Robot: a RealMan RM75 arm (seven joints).
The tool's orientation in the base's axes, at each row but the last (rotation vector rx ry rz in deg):
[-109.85, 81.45, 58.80]
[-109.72, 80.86, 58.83]
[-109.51, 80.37, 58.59]
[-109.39, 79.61, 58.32]
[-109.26, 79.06, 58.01]
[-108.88, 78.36, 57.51]
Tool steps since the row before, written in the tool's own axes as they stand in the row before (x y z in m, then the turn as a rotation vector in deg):
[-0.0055, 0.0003, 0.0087, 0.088, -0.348, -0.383]
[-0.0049, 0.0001, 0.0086, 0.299, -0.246, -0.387]
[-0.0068, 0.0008, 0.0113, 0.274, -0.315, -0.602]
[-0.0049, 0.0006, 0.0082, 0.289, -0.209, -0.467]
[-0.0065, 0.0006, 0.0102, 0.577, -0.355, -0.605]
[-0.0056, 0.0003, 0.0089, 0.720, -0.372, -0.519]
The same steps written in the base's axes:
[-0.0034, 0.0097, -0.0004, 0.444, -0.243, 0.138]
[-0.0031, 0.0094, -0.0008, 0.382, -0.391, -0.033]
[-0.0047, 0.0123, -0.0007, 0.498, -0.527, 0.107]
[-0.0035, 0.0089, -0.0005, 0.366, -0.459, 0.019]
[-0.0042, 0.0113, -0.0002, 0.591, -0.675, -0.143]
[-0.0035, 0.0099, -0.0002, 0.614, -0.674, -0.309]

